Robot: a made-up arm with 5 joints.
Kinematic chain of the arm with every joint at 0, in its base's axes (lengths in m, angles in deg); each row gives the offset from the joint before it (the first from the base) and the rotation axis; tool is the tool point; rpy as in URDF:
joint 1: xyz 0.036 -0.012 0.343 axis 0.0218 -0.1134 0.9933
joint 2: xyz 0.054 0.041 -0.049 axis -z
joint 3: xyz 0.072 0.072 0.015 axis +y
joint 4: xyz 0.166 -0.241 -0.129 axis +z
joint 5: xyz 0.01 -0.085 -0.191 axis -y
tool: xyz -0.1 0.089 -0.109 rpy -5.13 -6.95 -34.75
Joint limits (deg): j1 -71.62..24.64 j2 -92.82..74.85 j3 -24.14..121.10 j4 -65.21..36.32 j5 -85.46..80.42
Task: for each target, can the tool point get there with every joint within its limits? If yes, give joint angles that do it. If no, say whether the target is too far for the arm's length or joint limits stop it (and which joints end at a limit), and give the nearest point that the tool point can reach.
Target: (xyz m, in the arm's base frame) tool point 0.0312 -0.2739 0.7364
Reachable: no: joint limits stop it (at a limit: joint 3) | nearest point 0.0222 -0.2957 0.4718 | short by 0.266 m
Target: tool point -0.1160 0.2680 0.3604
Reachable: yes | joints -51.74 19.98 104.93 -31.32 -6.87
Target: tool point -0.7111 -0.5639 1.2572
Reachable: no: too far | nearest point -0.2709 -0.2483 0.4690 | short by 0.956 m
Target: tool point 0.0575 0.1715 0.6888
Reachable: no: joint limits stop it (at a limit: joint 1, joint 3) | nearest point 0.0165 0.2320 0.4849 | short by 0.217 m
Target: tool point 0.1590 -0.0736 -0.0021
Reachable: yes | joints -10.56 -56.14 23.10 -21.95 -48.03
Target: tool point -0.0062 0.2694 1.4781
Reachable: no: too far | nearest point -0.0753 0.2420 0.5003 | short by 0.981 m
